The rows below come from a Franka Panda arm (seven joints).
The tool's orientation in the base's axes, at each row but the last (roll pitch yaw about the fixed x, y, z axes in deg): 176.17 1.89 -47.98; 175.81 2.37 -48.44; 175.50 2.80 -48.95; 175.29 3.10 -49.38; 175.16 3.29 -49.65; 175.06 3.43 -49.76
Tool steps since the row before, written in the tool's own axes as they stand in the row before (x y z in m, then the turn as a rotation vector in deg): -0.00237 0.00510 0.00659 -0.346 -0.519 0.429; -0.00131 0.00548 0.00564 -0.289 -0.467 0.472; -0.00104 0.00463 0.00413 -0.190 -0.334 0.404; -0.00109 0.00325 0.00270 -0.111 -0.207 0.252; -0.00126 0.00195 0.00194 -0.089 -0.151 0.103; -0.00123 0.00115 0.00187 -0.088 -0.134 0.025
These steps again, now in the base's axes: -0.00583 -0.00179 -0.00615 0.122 0.596 -0.451; -0.00541 -0.00276 -0.00517 0.117 0.518 -0.492; -0.00453 -0.00232 -0.00370 0.089 0.357 -0.419; -0.00342 -0.00133 -0.00236 0.059 0.216 -0.262; -0.00249 -0.00033 -0.00169 0.046 0.165 -0.110; -0.00186 0.00017 -0.00169 0.042 0.154 -0.031
